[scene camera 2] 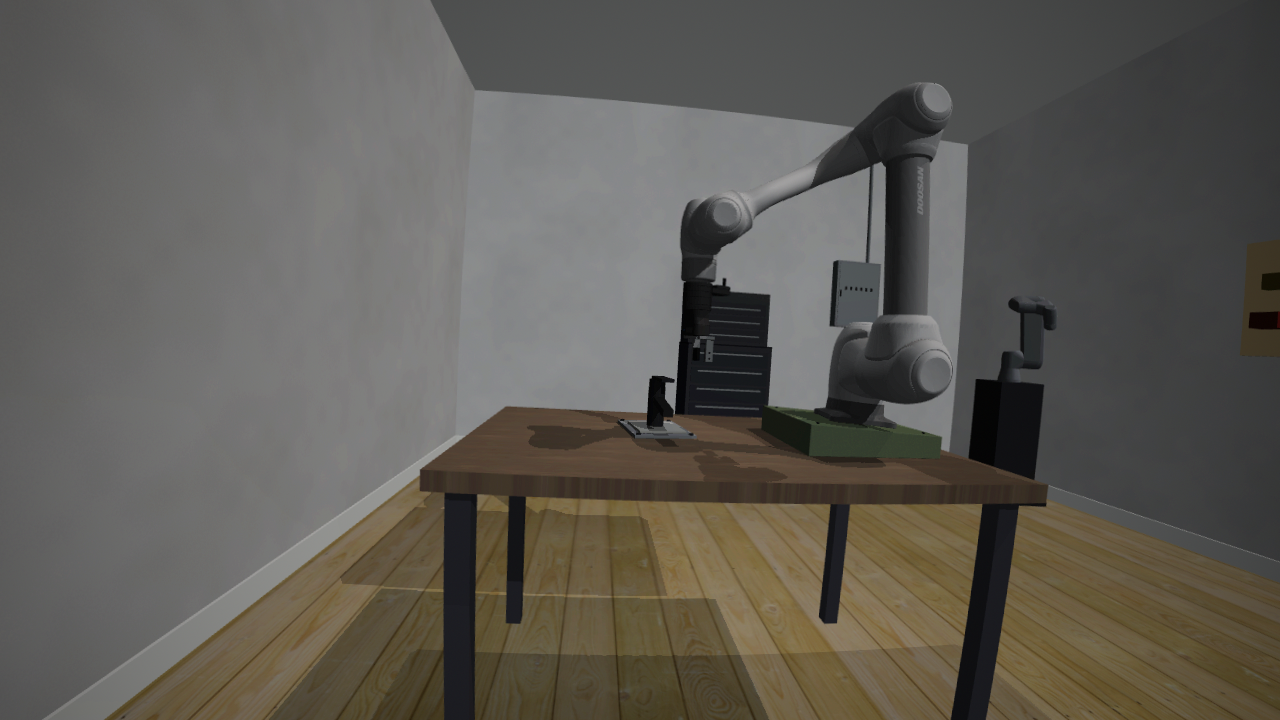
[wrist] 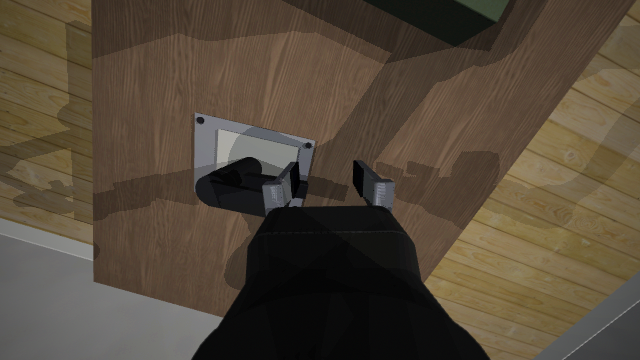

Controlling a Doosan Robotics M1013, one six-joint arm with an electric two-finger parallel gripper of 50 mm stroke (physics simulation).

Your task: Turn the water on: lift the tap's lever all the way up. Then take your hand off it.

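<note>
The black tap stands upright on a light grey plate on the table. Its lever juts from the top toward the robot's side and looks about level in the scene view. The spout juts out lower on the same side. My gripper is open and empty, pointing down. It hangs above the tap and to its right in the scene view, apart from the lever. In the wrist view the left finger hides the lever's far end and part of the spout.
The wooden table carries the green base block of the arm, right of the tap in the scene view. Dark drawer cabinets stand behind the table. A grey wall box hangs on the back wall.
</note>
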